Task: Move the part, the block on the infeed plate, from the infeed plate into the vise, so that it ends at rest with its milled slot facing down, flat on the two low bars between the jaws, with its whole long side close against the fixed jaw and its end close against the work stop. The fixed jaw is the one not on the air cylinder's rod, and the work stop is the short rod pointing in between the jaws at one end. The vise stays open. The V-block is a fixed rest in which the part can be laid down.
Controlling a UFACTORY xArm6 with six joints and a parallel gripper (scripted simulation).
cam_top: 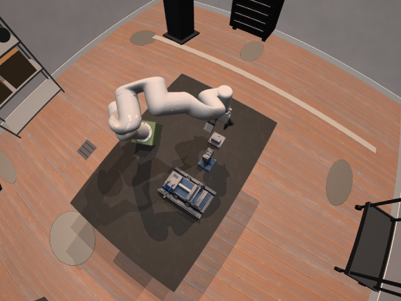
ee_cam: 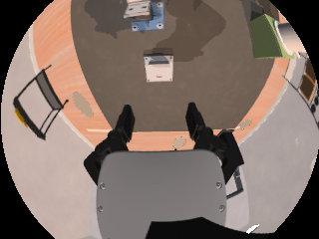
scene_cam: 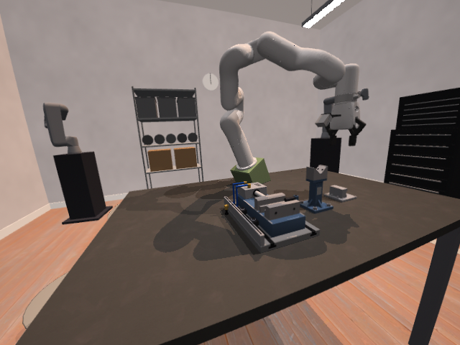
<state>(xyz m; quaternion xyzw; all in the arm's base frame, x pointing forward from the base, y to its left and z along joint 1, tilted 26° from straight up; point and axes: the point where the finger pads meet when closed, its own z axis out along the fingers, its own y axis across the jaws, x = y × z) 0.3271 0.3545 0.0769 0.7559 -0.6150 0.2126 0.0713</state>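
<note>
My hand is 10 mm to the right of the part and 210 mm above it. From my hand the other things lie so: air cylinder: 10 mm behind, 390 mm to the right, 160 mm below; then grey rail: 100 mm ahead, 470 mm to the right, 200 mm below.
</note>
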